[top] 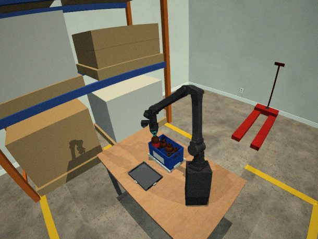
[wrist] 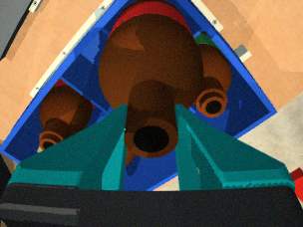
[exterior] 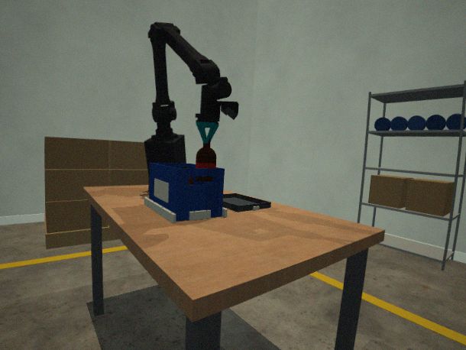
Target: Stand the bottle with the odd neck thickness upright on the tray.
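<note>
My hand is 60 mm above the bottle. Also, from my hand: crate: 190 mm below, 90 mm behind, 30 mm to the right; dark tray: 260 mm below, 250 mm to the left, 80 mm behind.
</note>
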